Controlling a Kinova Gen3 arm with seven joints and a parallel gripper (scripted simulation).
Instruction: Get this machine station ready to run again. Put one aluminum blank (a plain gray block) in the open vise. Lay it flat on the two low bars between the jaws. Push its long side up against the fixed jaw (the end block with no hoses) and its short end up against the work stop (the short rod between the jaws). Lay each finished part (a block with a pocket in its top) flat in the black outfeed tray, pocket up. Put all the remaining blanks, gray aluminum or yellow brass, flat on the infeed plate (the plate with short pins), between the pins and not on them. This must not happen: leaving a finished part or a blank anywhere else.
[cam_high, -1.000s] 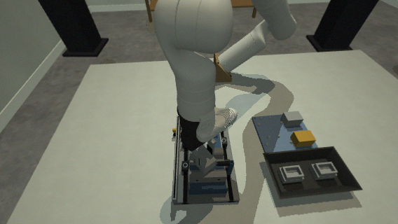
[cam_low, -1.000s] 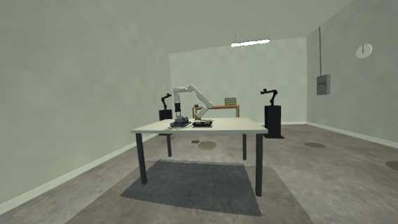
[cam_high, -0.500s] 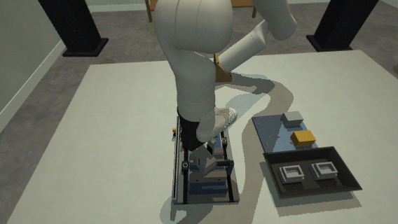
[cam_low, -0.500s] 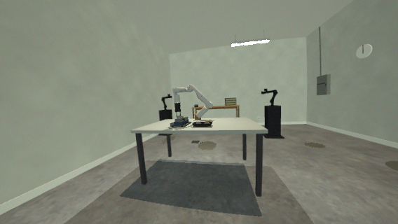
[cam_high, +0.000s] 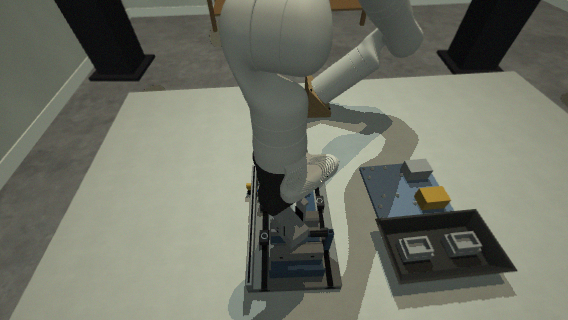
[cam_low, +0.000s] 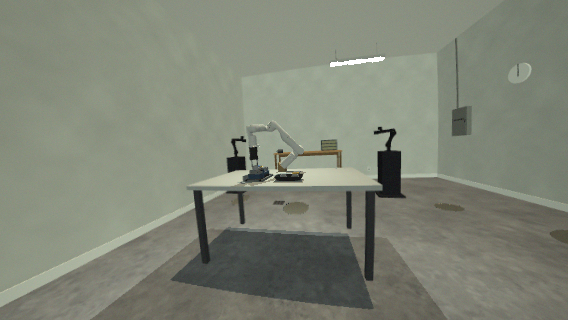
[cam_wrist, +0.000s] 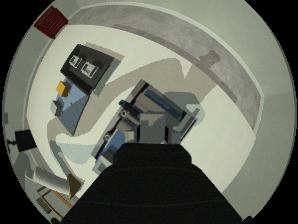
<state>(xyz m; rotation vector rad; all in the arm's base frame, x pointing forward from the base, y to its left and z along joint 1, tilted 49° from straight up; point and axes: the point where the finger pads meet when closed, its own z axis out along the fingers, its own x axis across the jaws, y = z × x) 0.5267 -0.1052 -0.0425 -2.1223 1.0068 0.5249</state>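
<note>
The gray aluminum blank lies 30 mm below my hand. The rest, counted from my hand: yellow brass blank (350 mm to the left, 130 mm behind, 110 mm below).
</note>
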